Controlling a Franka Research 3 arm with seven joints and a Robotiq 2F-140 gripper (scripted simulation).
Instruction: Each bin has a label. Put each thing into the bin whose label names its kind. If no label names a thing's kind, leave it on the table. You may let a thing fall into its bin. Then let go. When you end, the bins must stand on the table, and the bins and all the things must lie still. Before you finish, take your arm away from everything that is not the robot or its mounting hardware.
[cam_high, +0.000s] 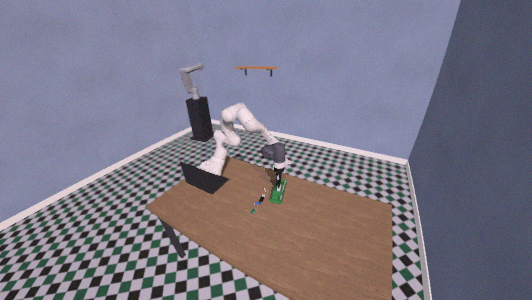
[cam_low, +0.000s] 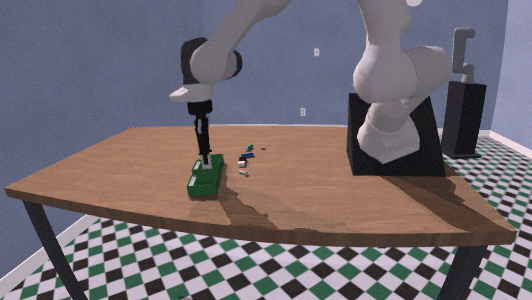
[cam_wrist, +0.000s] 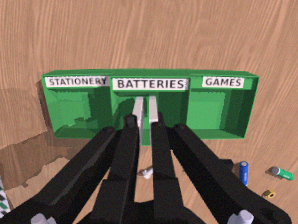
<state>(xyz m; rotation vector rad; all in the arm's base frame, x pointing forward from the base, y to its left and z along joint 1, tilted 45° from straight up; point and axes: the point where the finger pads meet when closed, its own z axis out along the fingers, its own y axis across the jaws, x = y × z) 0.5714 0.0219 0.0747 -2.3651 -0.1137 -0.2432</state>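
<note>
My gripper is now 3 cm above the joined green bins. From my hand the other things lie so: grey piece (12 cm behind, 2 cm to the right, 4 cm below); then black-and-white block (10 cm behind, 11 cm to the right, 4 cm below); then blue cylinder (11 cm behind, 18 cm to the right, 4 cm below).
</note>
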